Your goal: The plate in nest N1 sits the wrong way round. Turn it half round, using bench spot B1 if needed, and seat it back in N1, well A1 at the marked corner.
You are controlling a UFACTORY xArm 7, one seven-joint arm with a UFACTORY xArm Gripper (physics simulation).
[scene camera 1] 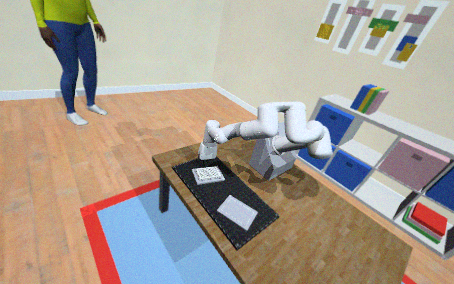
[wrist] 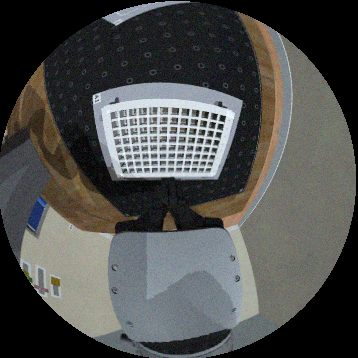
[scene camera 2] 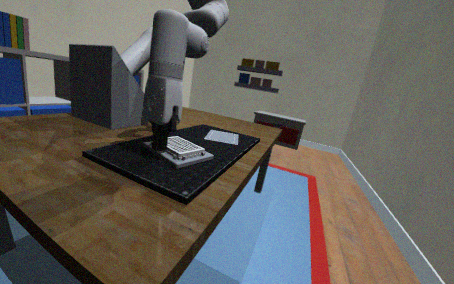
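Observation:
The white gridded plate [scene camera 1: 208,173] [scene camera 2: 185,145] [wrist: 167,142] lies on the grey nest N1 [scene camera 2: 187,161] [wrist: 165,92], roughly square to it. The frames do not show clearly whether it sits fully down. The nest's A1 label [wrist: 96,98] is at its upper left corner in the wrist view. Which plate corner is well A1 cannot be told. My gripper [scene camera 2: 159,147] [wrist: 166,182] is shut and empty, fingertips low beside the plate's near edge in the wrist view; contact cannot be told. The pale bench spot B1 [scene camera 1: 237,212] [scene camera 2: 221,136] [wrist: 150,10] bears no plate.
Nest and bench spot are on a black dotted board [scene camera 1: 192,186] [scene camera 2: 127,159] [wrist: 165,55] on the wooden table [scene camera 1: 330,227] [scene camera 2: 60,172]. The arm's grey pedestal [scene camera 1: 270,165] [scene camera 2: 92,85] stands beside the board. A person [scene camera 1: 77,55] stands beyond the table.

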